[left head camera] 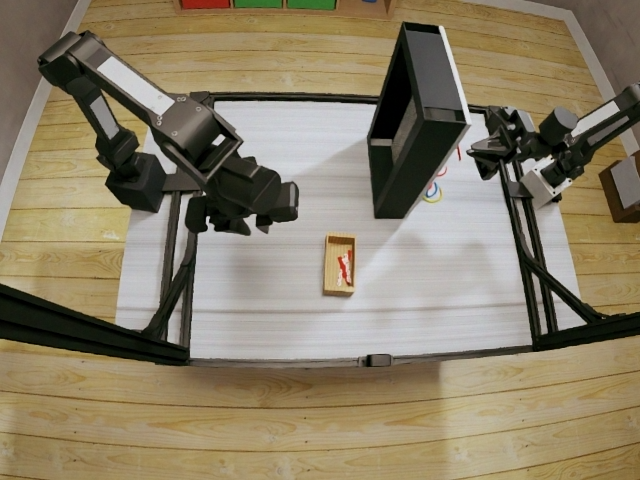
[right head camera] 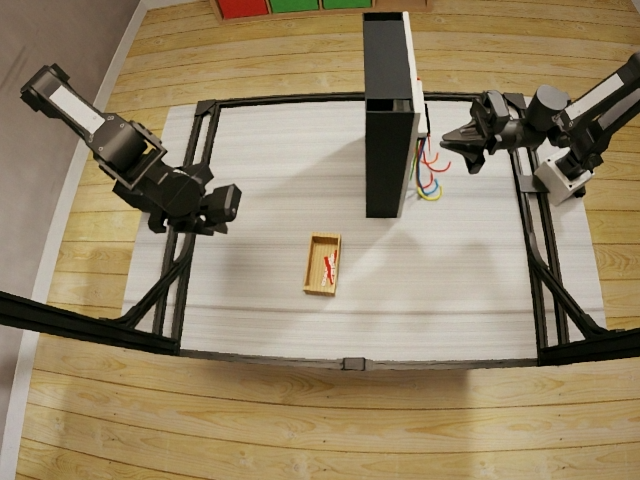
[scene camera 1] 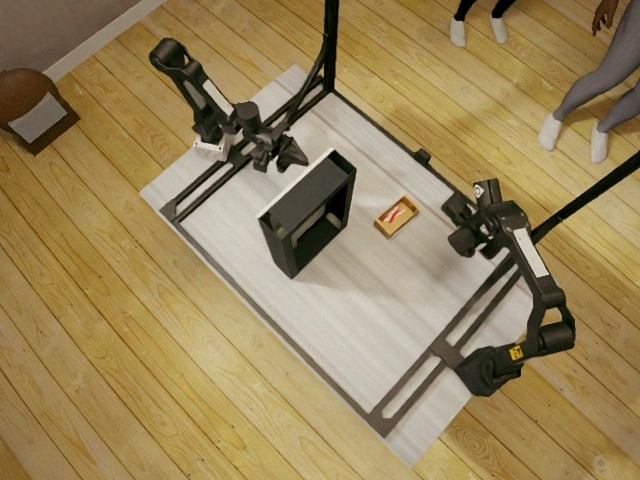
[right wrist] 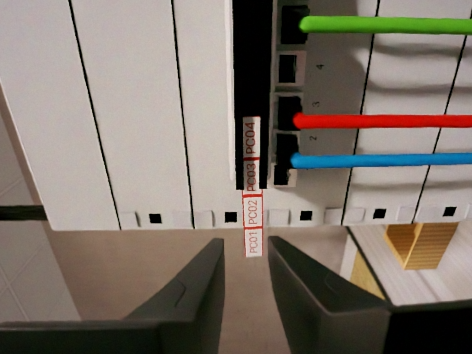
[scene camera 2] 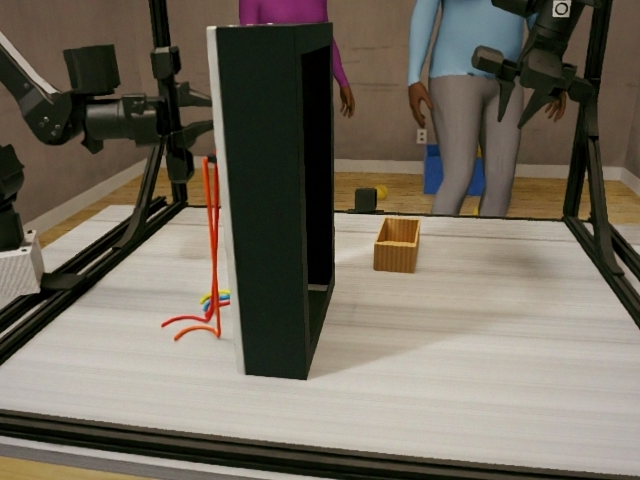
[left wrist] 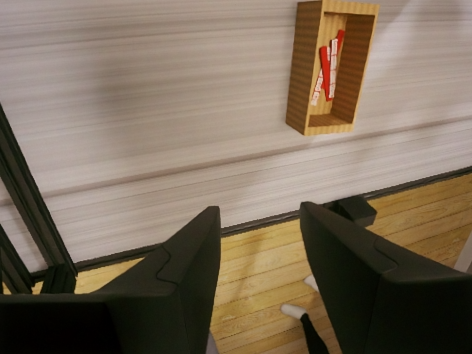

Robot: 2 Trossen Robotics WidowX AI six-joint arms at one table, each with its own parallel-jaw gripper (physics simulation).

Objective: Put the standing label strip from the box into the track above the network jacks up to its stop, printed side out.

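Where they show: left gripper, fingertip midpoint: (left head camera: 258, 232) (right head camera: 220, 233) (scene camera 1: 459, 227) (scene camera 2: 508, 125) (left wrist: 259, 214); right gripper, fingertip midpoint: (left head camera: 468, 149) (right head camera: 441, 141) (scene camera 1: 308, 163) (right wrist: 245, 247); left arm's base, origin of the base link: (left head camera: 129, 169) (scene camera 1: 490, 370); right arm's base, origin of the base link: (left head camera: 552, 175) (right head camera: 570, 166) (scene camera 1: 212, 135).
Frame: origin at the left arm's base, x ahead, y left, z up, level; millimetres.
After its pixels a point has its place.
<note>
A white label strip (right wrist: 252, 212) @[x 707, y 90, z 154 mm] printed PC01 to PC04 sits partly in the black track (right wrist: 252, 60) @[x 694, y 152, z 154 mm] beside the network jacks (right wrist: 288, 68) @[x 666, y 141, z 136 mm]. PC04 and PC03 lie inside the track; PC02 and PC01 stick out past its end, printed side toward the right wrist camera. My right gripper (right wrist: 245, 247) @[x 728, y 91, z 158 mm] (right head camera: 457, 156) (scene camera 2: 209, 112) is open and empty, its fingertips just short of the strip's free end. My left gripper (left wrist: 259, 214) @[x 356, y -144, z 115 mm] (scene camera 2: 510, 122) @[x 356, y -144, z 115 mm] is partly open and empty, high over the table. The wooden box (left head camera: 330, 291) @[x 510, y -177, z -88 mm] (scene camera 2: 395, 258) @[x 513, y -38, z -99 mm] (left wrist: 303, 75) @[x 489, y -114, z -93 mm] holds several red and white strips (left wrist: 333, 70) @[x 545, y -107, z -118 mm].
The upright dark case (left head camera: 392, 206) @[x 624, y 41, z -50 mm] (right head camera: 381, 165) @[x 626, y 41, z 121 mm] (scene camera 2: 268, 206) @[x 585, y 292, z 97 mm] stands between the arms, its white panel (right wrist: 140, 150) @[x 672, y 102, z 211 mm] facing the right arm. Green (right wrist: 390, 25) @[x 694, y 164, z 107 mm], red (right wrist: 390, 121) @[x 699, y 130, z 99 mm] and blue (right wrist: 390, 160) @[x 702, y 113, z 95 mm] cables stick out from the jacks. Loose cable ends hang down to the table beside the case.
</note>
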